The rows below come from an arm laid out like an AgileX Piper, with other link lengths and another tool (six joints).
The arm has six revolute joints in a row. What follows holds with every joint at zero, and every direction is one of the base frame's.
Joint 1 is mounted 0.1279 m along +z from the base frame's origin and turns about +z.
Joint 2 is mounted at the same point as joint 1 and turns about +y.
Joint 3 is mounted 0.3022 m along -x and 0.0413 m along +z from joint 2 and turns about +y.
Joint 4 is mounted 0.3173 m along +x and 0.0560 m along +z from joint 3 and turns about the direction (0.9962, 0, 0.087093).
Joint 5 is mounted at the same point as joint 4 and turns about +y.
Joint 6 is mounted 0.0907 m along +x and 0.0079 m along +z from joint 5 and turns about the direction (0.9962, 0, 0.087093).
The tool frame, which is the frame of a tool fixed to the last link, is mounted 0.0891 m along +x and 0.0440 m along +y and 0.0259 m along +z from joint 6; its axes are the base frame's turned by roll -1.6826, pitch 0.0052 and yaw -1.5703 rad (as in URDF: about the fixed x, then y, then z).
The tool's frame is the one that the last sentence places.
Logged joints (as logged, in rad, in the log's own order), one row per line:
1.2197, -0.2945, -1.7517, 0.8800, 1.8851, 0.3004
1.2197, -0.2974, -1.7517, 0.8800, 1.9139, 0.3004
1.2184, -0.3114, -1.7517, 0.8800, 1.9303, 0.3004
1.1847, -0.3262, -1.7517, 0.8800, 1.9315, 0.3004
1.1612, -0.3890, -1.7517, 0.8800, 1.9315, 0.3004
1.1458, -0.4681, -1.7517, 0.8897, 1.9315, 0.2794
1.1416, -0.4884, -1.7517, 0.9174, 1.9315, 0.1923
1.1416, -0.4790, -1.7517, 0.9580, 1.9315, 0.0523
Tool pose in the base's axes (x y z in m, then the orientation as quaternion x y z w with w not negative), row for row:
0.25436, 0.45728, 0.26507, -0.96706, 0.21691, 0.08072, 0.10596
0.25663, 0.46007, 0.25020, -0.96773, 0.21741, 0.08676, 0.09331
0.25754, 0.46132, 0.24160, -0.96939, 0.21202, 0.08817, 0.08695
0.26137, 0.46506, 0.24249, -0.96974, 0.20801, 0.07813, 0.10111
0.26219, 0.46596, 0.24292, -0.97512, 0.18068, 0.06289, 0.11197
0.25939, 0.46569, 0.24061, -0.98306, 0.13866, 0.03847, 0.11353
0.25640, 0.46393, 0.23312, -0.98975, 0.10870, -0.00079, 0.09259
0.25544, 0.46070, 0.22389, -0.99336, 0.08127, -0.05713, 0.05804
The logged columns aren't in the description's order. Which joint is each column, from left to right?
Columns, left to right: joint 5, joint 6, joint 3, joint 1, joint 2, joint 4.
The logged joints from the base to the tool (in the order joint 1, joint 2, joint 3, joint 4, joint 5, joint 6), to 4 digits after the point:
0.8800, 1.8851, -1.7517, 0.3004, 1.2197, -0.2945
0.8800, 1.9139, -1.7517, 0.3004, 1.2197, -0.2974
0.8800, 1.9303, -1.7517, 0.3004, 1.2184, -0.3114
0.8800, 1.9315, -1.7517, 0.3004, 1.1847, -0.3262
0.8800, 1.9315, -1.7517, 0.3004, 1.1612, -0.3890
0.8897, 1.9315, -1.7517, 0.2794, 1.1458, -0.4681
0.9174, 1.9315, -1.7517, 0.1923, 1.1416, -0.4884
0.9580, 1.9315, -1.7517, 0.0523, 1.1416, -0.4790

